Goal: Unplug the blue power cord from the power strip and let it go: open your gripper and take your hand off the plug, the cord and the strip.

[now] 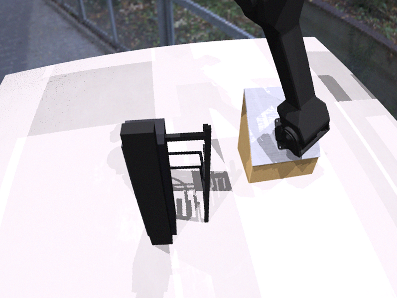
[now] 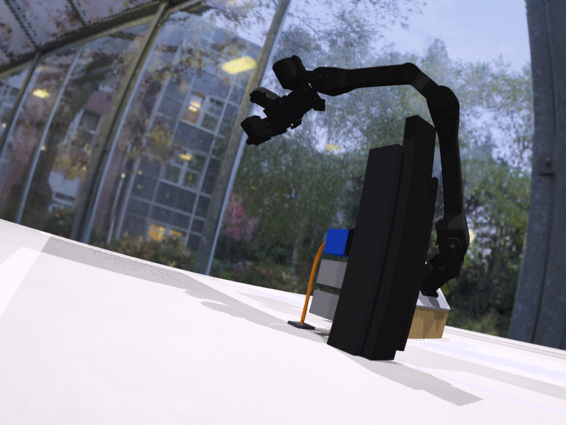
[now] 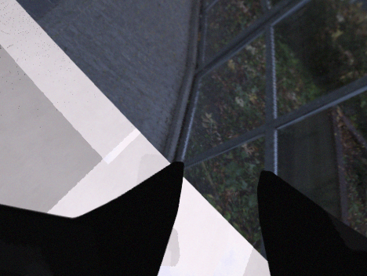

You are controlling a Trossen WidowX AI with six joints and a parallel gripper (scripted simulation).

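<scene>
The blue plug lies 20 mm ahead of my gripper tip, 430 mm to the left of it and 220 mm below it. Also, from my gripper tip: dark plate: 20 mm ahead, 360 mm to the left, 350 mm below.
</scene>
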